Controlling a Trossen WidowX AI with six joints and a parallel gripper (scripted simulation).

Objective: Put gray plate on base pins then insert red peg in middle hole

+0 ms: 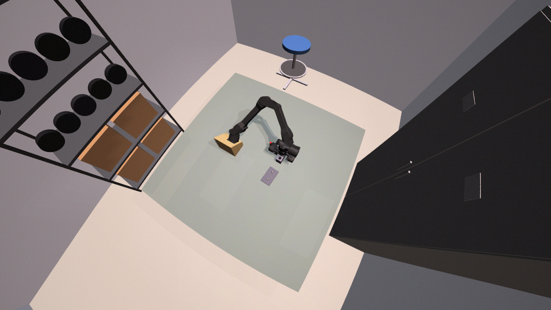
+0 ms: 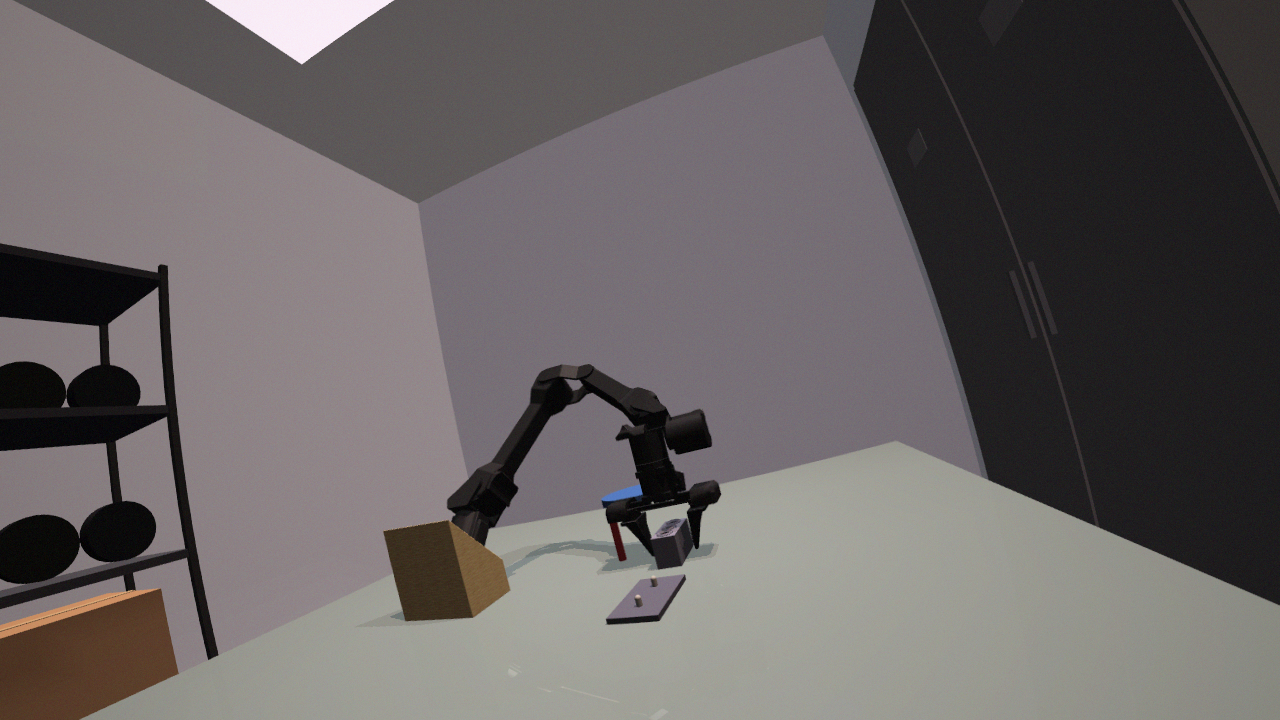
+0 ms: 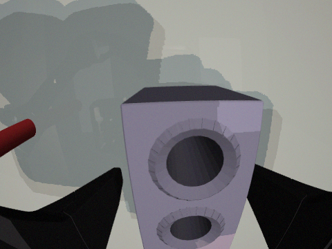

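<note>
Now: the red peg 110 mm behind my gripper tip, 30 mm to the left of it and 30 mm above it. From my gripper tip the other things lie so: gray plate (30 mm above).
</note>
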